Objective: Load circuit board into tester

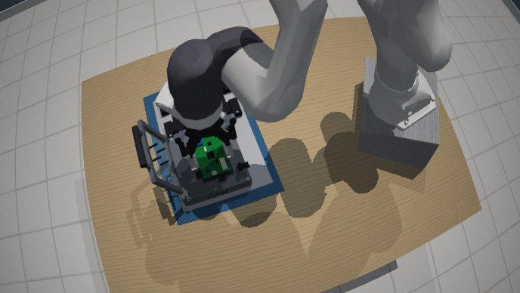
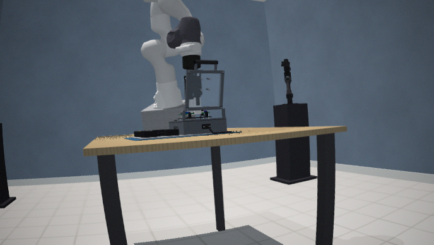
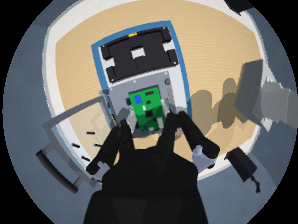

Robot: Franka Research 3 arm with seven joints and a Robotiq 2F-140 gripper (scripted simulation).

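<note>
The green circuit board is 20 mm below my hand. From my hand the other things lie so: black post: 70 mm behind, 50 mm to the left, 20 mm below; see-through lid: 120 mm ahead, 80 mm above, 10 mm to the left.
</note>
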